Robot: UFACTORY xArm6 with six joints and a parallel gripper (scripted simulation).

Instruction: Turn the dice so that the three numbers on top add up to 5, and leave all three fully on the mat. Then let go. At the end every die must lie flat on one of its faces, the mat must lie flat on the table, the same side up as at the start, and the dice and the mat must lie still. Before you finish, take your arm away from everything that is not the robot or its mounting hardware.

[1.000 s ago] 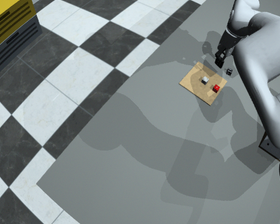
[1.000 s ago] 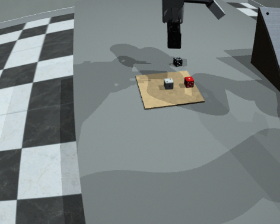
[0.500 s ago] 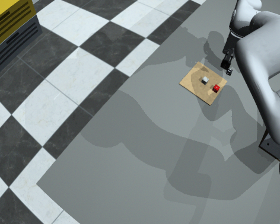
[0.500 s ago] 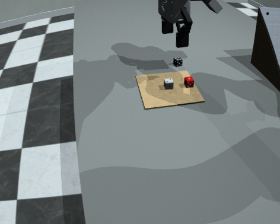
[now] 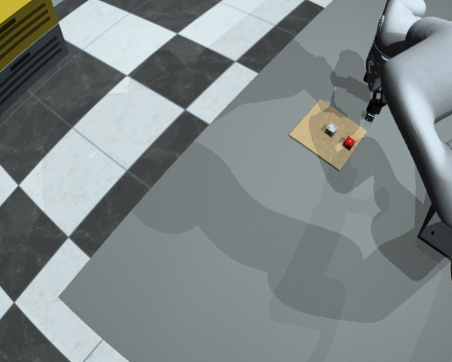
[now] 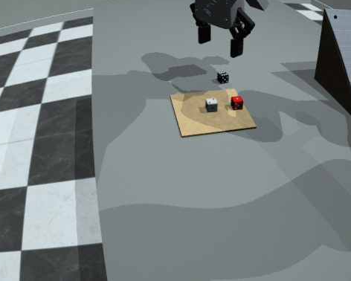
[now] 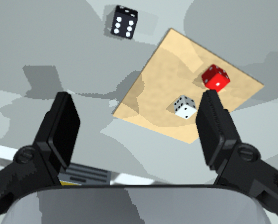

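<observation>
The black die lies 10 mm behind my hand, 20 mm to the right of it and 90 mm below it. The rest, counted from my hand: red die: 20 mm behind, 90 mm to the left, 90 mm below; then white die: 30 mm ahead, 90 mm to the left, 90 mm below; then tan mat: 30 mm ahead, 90 mm to the left, 100 mm below.
</observation>
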